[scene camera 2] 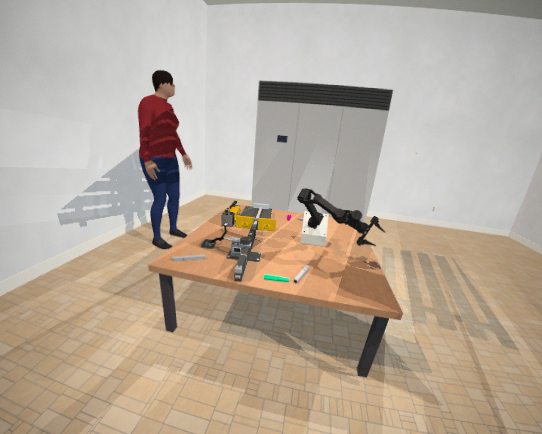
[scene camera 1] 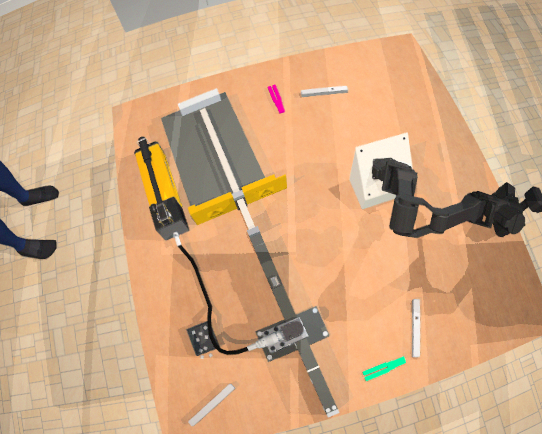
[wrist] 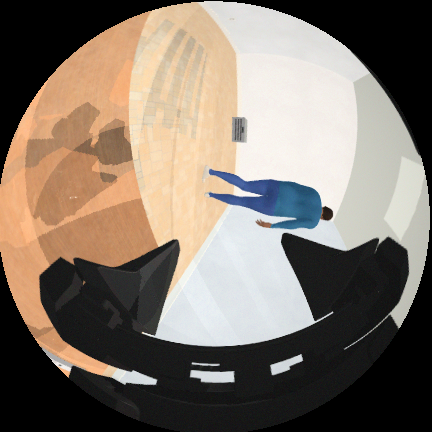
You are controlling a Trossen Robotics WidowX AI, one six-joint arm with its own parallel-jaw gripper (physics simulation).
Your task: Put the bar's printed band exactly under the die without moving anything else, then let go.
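Places are measured from the arm's base along level axes (x ahead, y left, z up), in centimetres.
Where they show: gripper, fingertip midpoint: point(scene camera 2: 380, 239) point(scene camera 1: 535, 216) point(wrist: 231, 241); arm's base, origin of the base link: point(scene camera 2: 313, 223) point(scene camera 1: 382, 168).
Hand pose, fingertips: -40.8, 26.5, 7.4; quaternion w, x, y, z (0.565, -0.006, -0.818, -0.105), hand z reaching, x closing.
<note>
Things, the pixels of their top centre, and the offset from my fingertips, as dx, dy, dz. "pt": a spot on its surface instead.
- dark rail, surface spot: point(scene camera 1: 282, 301) pt +76.9, +5.6, -13.7
- thin white line, surface spot: point(scene camera 1: 313, 369) pt +71.8, +26.1, -13.7
- green tongs, middle of its top: point(scene camera 1: 385, 368) point(scene camera 2: 276, 277) +51.1, +30.2, -20.1
- magenta tongs, middle of its top: point(scene camera 1: 276, 97) +66.5, -68.4, -20.1
- yellow guard, surface spot: point(scene camera 1: 238, 198) pt +84.7, -27.5, -13.0
- black cable, surface spot: point(scene camera 1: 202, 287) pt +100.2, -3.8, -20.2
- yellow unit, surface spot: point(scene camera 1: 156, 175) pt +110.4, -41.0, -12.9
A long pale bar point(scene camera 1: 219, 148) lies along the grey bed and passes through the yellow guard. Its printed band cannot be made out. A dark rail point(scene camera 1: 282, 301) runs on from it, under the press head point(scene camera 1: 293, 329) point(scene camera 2: 237, 249) that appears to hold the die, whose underside is hidden. A thin white line point(scene camera 1: 313, 369) crosses the rail beyond the head. My gripper point(scene camera 1: 523, 212) point(scene camera 2: 378, 237) point(wrist: 231, 241) is open and empty. It is raised over the table's right side, far from the bar and press, with fingers pointing outward.
Loose silver strips point(scene camera 1: 324, 91) point(scene camera 1: 416, 328) point(scene camera 1: 211, 405), green tongs point(scene camera 1: 384, 369) point(scene camera 2: 276, 278) and magenta tongs point(scene camera 1: 276, 99) lie on the table. The yellow guard point(scene camera 1: 238, 198) crosses the track. A black cable point(scene camera 1: 202, 287) joins the yellow unit point(scene camera 1: 156, 175) to the press.
</note>
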